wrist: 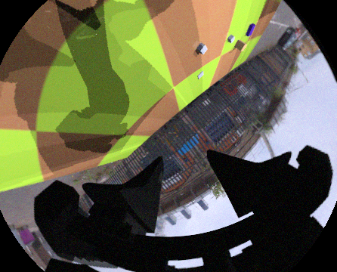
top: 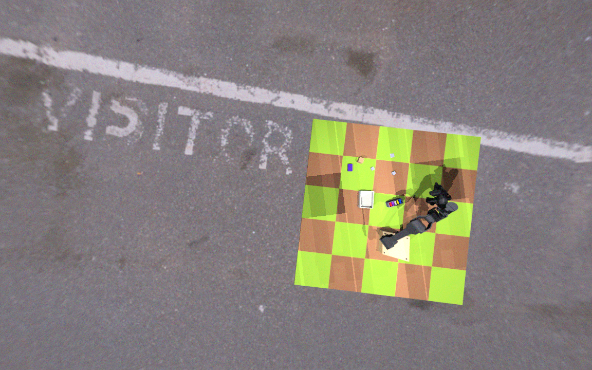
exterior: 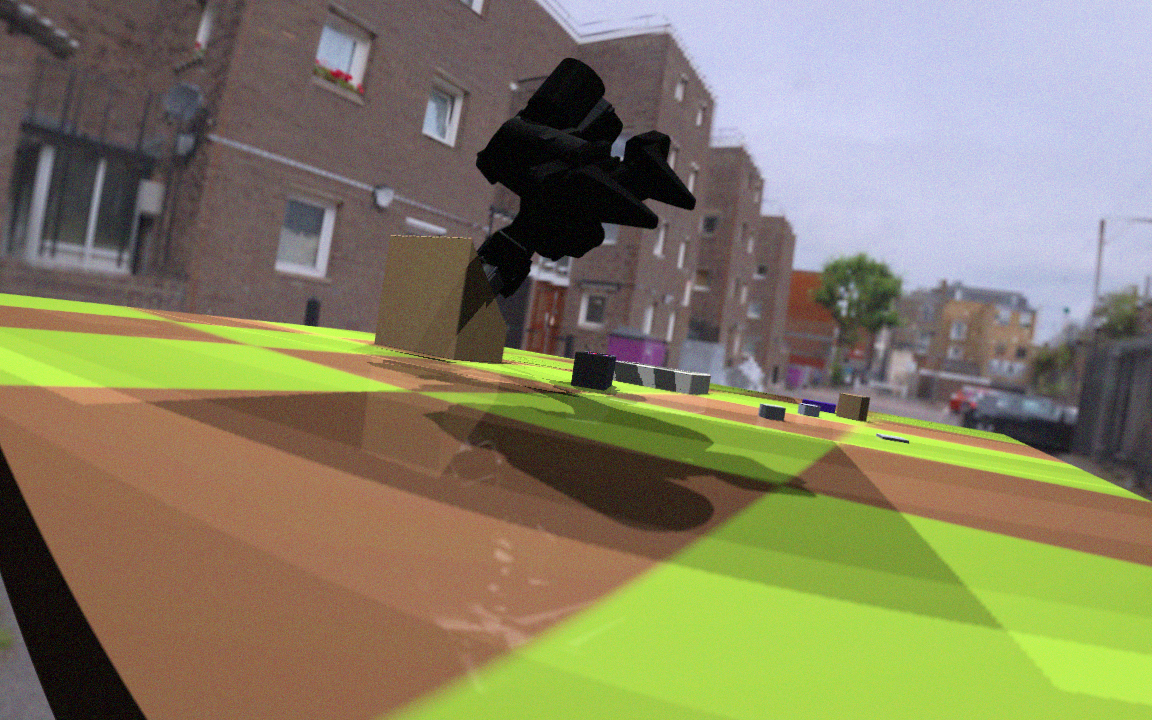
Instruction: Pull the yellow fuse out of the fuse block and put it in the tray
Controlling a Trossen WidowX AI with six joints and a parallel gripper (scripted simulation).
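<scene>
My gripper tip is now 180 mm past the yellow fuse, 150 mm to the right of it and 150 mm above it. Round my gripper tip: tray (220 mm behind, 380 mm to the left, 170 mm below).
</scene>
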